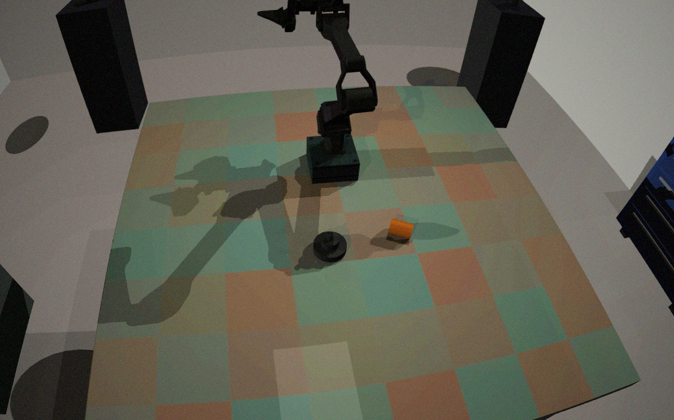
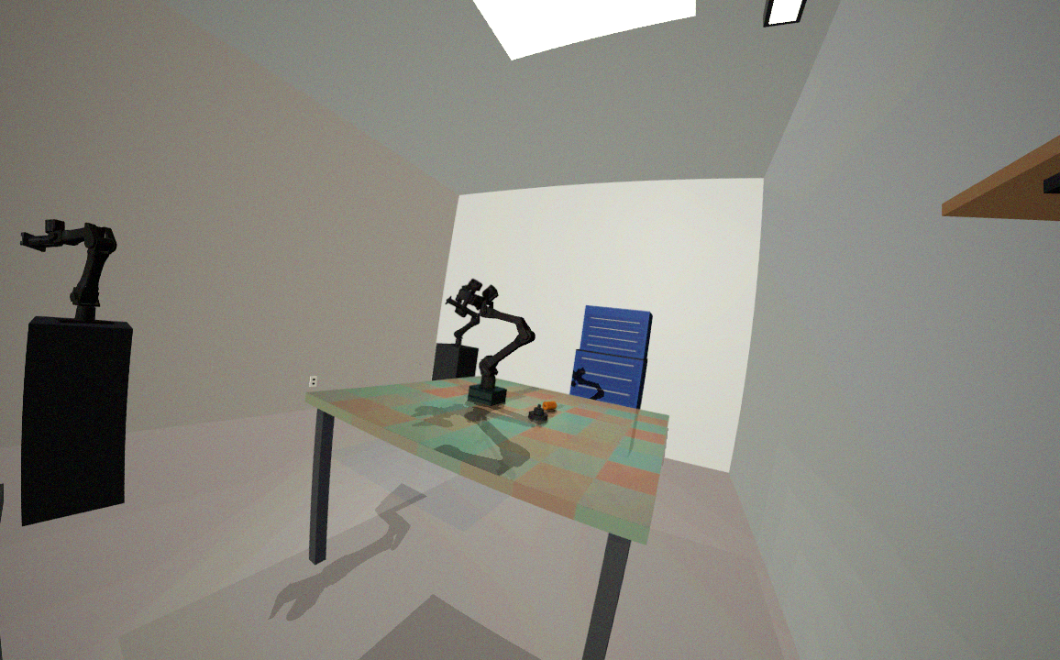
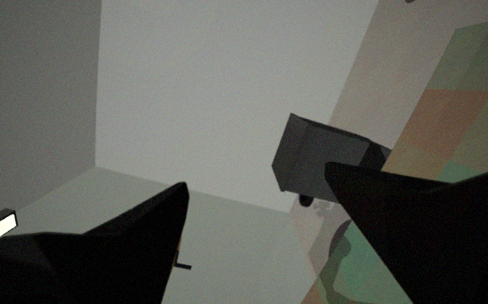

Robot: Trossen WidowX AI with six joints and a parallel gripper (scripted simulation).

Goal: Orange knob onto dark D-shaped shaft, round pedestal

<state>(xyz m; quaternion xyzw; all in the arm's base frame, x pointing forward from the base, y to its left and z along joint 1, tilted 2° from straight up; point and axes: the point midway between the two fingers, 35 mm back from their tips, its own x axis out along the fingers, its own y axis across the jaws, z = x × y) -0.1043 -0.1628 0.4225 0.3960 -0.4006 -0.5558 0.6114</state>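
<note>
My gripper tip is now 380 mm short of the orange knob, 350 mm to the right of it and 470 mm above it. Round my gripper tip: pedestal (410 mm ahead, 150 mm to the left, 460 mm below).
</note>
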